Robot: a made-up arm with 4 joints. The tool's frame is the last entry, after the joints.
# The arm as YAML. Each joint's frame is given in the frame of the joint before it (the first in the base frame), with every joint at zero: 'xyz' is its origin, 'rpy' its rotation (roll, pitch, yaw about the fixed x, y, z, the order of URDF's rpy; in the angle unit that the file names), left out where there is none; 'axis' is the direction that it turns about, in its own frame. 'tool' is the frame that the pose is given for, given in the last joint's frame.
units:
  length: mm
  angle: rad
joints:
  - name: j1
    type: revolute
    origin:
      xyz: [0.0, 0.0, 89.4]
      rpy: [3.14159, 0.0, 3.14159]
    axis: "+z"
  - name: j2
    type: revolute
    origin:
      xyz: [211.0, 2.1, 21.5]
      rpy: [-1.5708, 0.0, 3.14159]
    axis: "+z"
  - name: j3
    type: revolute
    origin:
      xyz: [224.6, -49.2, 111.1]
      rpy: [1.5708, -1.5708, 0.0]
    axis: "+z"
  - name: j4
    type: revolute
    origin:
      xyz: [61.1, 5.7, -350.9]
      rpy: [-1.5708, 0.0, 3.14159]
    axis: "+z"
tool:
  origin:
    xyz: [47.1, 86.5, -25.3]
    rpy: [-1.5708, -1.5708, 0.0]
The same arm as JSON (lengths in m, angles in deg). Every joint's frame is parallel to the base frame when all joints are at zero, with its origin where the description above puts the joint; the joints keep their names.
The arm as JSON. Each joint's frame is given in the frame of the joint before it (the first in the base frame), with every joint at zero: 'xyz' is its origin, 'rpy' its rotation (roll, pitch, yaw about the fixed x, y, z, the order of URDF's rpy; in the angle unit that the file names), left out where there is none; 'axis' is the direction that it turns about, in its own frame. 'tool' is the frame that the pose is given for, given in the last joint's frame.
{"units": {"length": "m", "angle": "deg"}, "joints": [
  {"name": "j1", "type": "revolute", "origin": {"xyz": [0.0, 0.0, 0.0894]}, "axis": [0.0, 0.0, -1.0]},
  {"name": "j2", "type": "revolute", "origin": {"xyz": [-0.211, 0.0021, -0.0215]}, "axis": [0.0, -1.0, 0.0]},
  {"name": "j3", "type": "revolute", "origin": {"xyz": [0.2246, -0.1111, -0.0492]}, "axis": [0.0, 0.0, -1.0]},
  {"name": "j4", "type": "revolute", "origin": {"xyz": [-0.0057, -0.0611, 0.3509]}, "axis": [1.0, 0.0, 0.0]}
], "tool": {"origin": {"xyz": [-0.0253, 0.0471, 0.0865], "rpy": [0.0, 0.0, 0.0]}}}

